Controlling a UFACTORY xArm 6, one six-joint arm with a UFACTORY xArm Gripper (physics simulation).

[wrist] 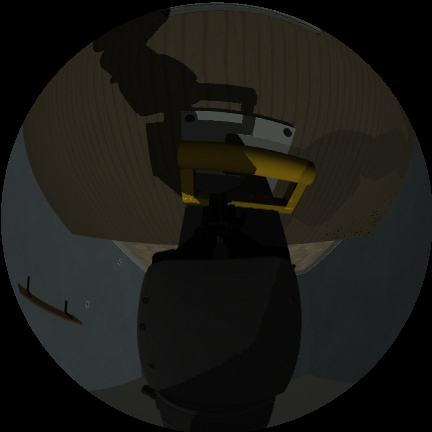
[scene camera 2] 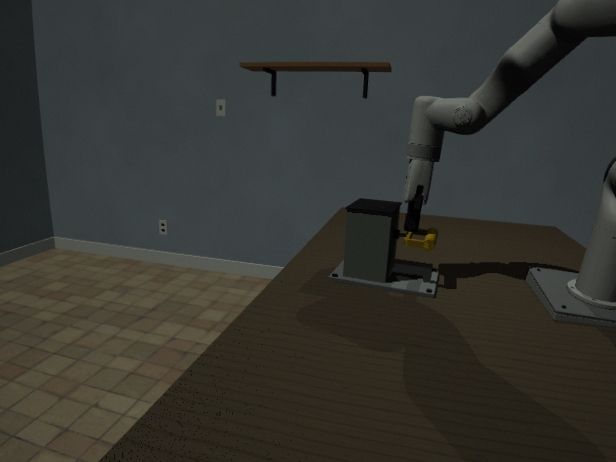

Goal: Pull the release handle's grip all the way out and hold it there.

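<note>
The yellow release handle is a frame with a thick round grip (scene camera 2: 431, 239) (wrist: 275, 163) on its side away from the housing. A short dark rod (scene camera 2: 400, 234) joins the handle to the upright grey housing (scene camera 2: 368, 245) with a black top. My gripper (scene camera 2: 411, 229) (wrist: 219, 202) is shut and empty, pointing down. In the wrist view its fingertips overlap the handle's rear bar, between the grip and the housing. In the scene view they are beside the housing, at about the height of the handle's top. Whether they touch the handle cannot be told.
The housing stands on a light base plate (scene camera 2: 424, 289) (wrist: 272, 132) bolted to the wooden table (scene camera 2: 350, 380) (wrist: 300, 75). The arm's own base plate (scene camera 2: 545, 295) is at the right. A wall shelf (scene camera 2: 315, 66) (wrist: 45, 307) hangs behind. Shadows of the arm fall across the table.
</note>
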